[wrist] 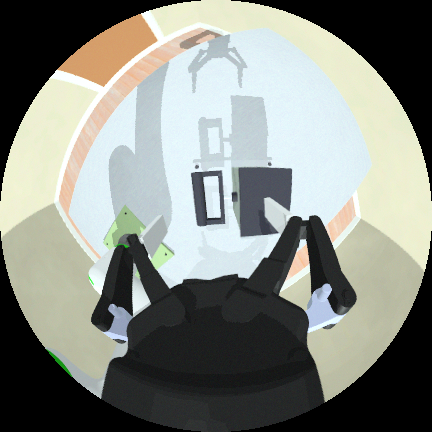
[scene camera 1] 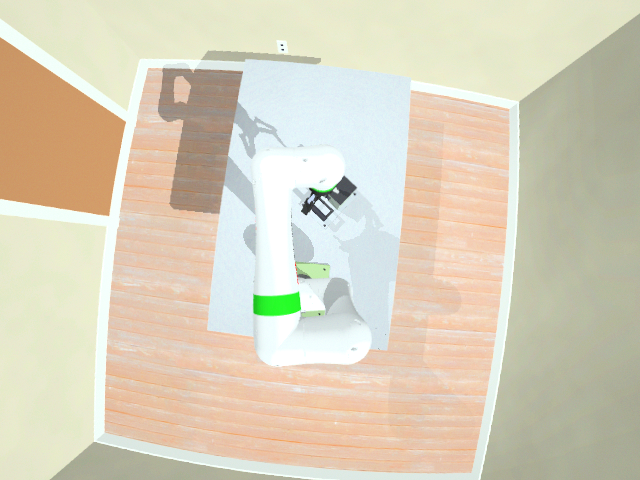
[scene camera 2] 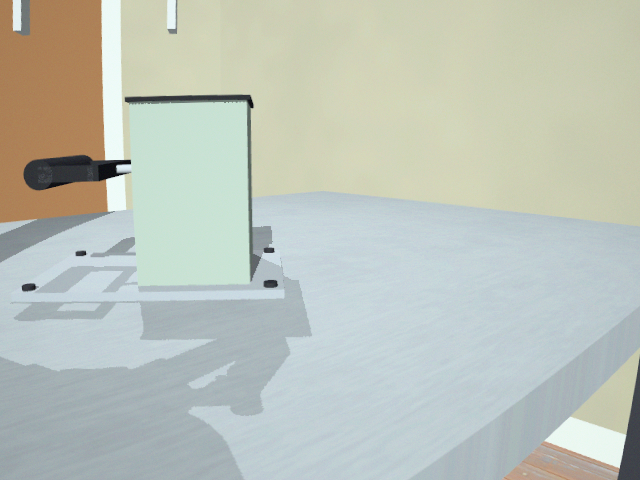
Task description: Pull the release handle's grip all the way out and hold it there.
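Note:
The release handle's dark grip [scene camera 1: 316,212] [scene camera 2: 64,172] [wrist: 199,199] is a thick bar on a rectangular frame. It stands out sideways from a pale green box [scene camera 2: 191,191] with a dark lid [scene camera 1: 345,190] [scene camera 2: 188,98] [wrist: 265,180]. A short light rod [scene camera 2: 124,168] shows between frame and box. My gripper [scene camera 2: 95,15] [wrist: 213,215] is open and empty, its fingers wide apart. In scene camera 2 its fingertips hang above the height of the lid. In the wrist view the right fingertip overlaps the lid and the left one is left of the grip. The arm partly hides the gripper in scene camera 1.
The box stands on a light base plate [scene camera 2: 206,295] with dark bolts at its corners, on a pale table [scene camera 1: 330,103] [scene camera 2: 439,268] [wrist: 310,100]. The arm's green mounting plate [scene camera 1: 317,269] [wrist: 125,220] is near the table's other end. Walls stand around the wooden floor [scene camera 1: 454,232].

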